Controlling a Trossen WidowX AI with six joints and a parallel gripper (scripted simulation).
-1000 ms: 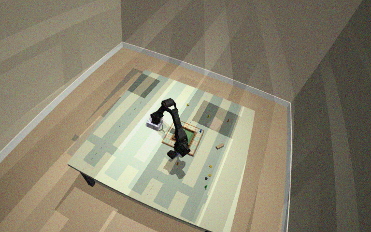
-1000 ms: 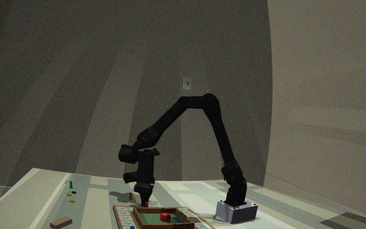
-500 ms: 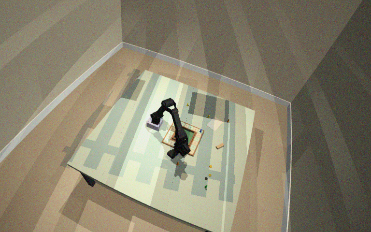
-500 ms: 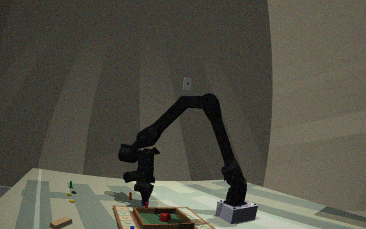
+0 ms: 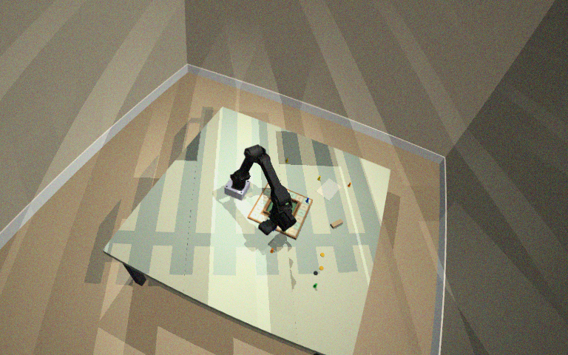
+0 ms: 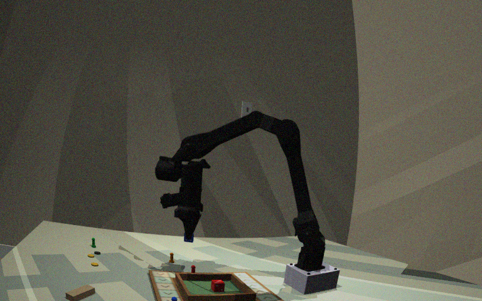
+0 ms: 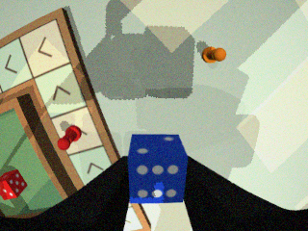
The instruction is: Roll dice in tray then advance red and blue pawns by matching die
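Now: the red pawn 10 mm ahead of my gripper tip, 80 mm to the left of it and 80 mm below it. Round my gripper tip: black disc: 270 mm ahead, 120 mm to the right, 100 mm below; blue pawn: 130 mm ahead, 290 mm to the left, 80 mm below; green tray: 190 mm to the left, 100 mm below.
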